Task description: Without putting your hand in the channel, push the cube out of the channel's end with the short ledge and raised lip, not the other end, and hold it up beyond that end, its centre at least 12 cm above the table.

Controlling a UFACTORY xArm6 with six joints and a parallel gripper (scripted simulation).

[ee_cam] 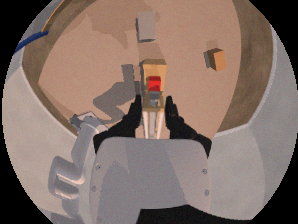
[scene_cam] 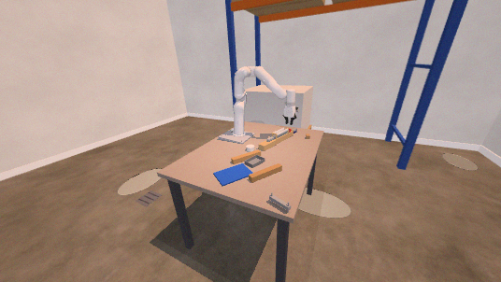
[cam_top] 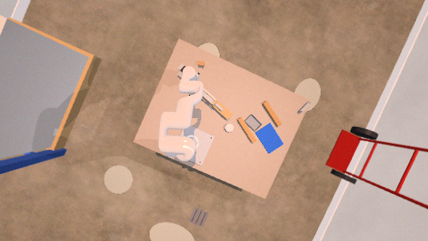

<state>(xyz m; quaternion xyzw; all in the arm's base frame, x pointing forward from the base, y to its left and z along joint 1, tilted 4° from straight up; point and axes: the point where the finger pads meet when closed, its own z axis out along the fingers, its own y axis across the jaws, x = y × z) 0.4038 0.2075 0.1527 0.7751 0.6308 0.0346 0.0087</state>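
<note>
The red cube is 80 mm below my hand. The rest, counted from my hand: grey block 120 mm to the left, 120 mm below, 10 mm ahead; then channel 130 mm to the right, 80 mm below, 30 mm behind; then orange block 170 mm ahead, 120 mm below, 40 mm to the left.
</note>
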